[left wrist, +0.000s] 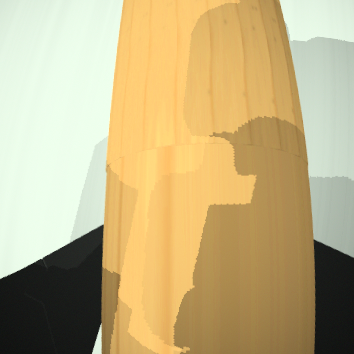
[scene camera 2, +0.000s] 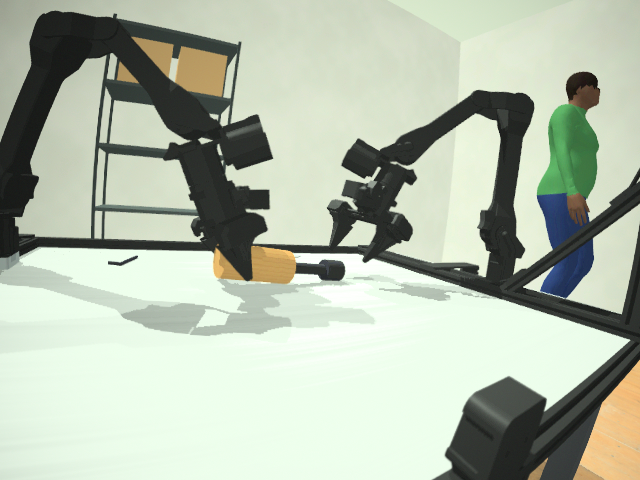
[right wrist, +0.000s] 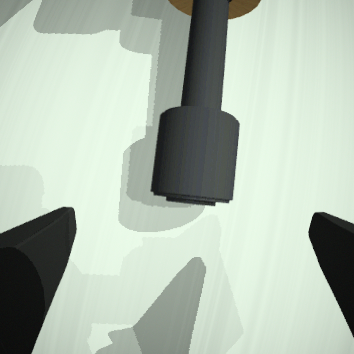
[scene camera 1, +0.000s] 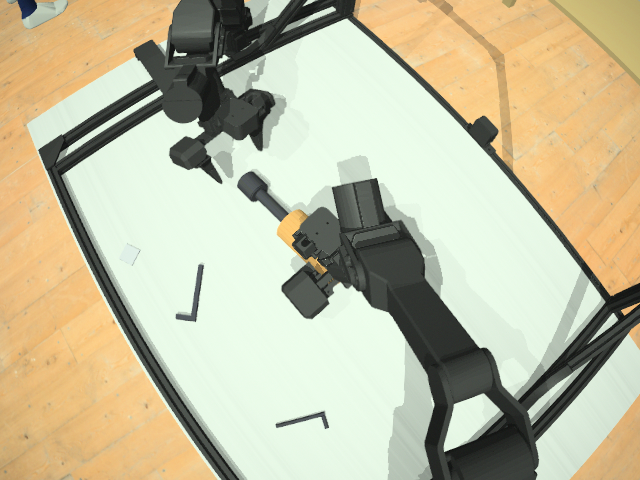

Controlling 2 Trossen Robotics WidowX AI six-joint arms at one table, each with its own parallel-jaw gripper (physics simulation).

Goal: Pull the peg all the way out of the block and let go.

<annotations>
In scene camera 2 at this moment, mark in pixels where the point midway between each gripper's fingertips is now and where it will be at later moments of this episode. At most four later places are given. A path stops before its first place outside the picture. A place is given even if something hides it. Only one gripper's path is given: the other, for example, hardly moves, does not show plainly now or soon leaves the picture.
My right gripper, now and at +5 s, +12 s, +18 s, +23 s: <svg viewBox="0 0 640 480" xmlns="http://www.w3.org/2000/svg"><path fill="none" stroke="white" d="M346 255L340 271L373 268L343 253L336 278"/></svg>
</annotations>
